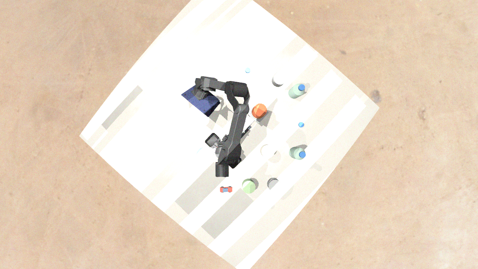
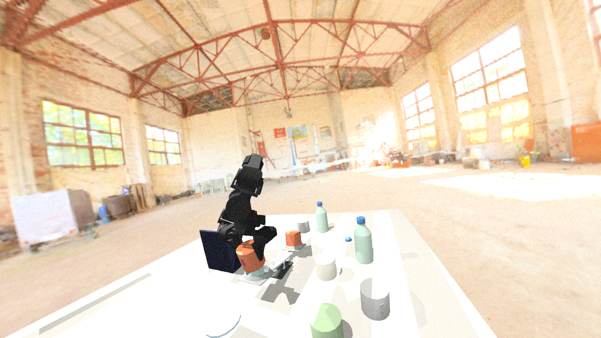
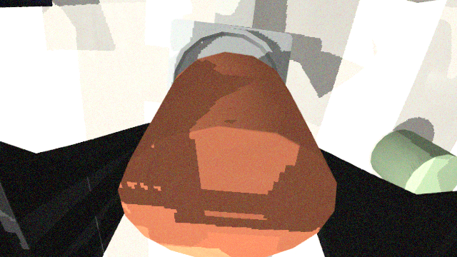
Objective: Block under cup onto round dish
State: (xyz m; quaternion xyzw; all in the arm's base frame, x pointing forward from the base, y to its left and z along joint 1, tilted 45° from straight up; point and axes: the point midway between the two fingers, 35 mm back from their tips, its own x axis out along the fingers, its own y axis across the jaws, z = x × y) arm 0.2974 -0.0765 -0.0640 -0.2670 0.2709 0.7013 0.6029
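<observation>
My gripper tip is 50 mm above the teal block and 10 mm to the right of it. Round my gripper tip: beige cup (190 mm ahead, 160 mm to the left, 100 mm below); then round white dish (130 mm below, 110 mm to the right, 50 mm behind); then red toy car (170 mm ahead, 160 mm to the right, 120 mm below).
</observation>
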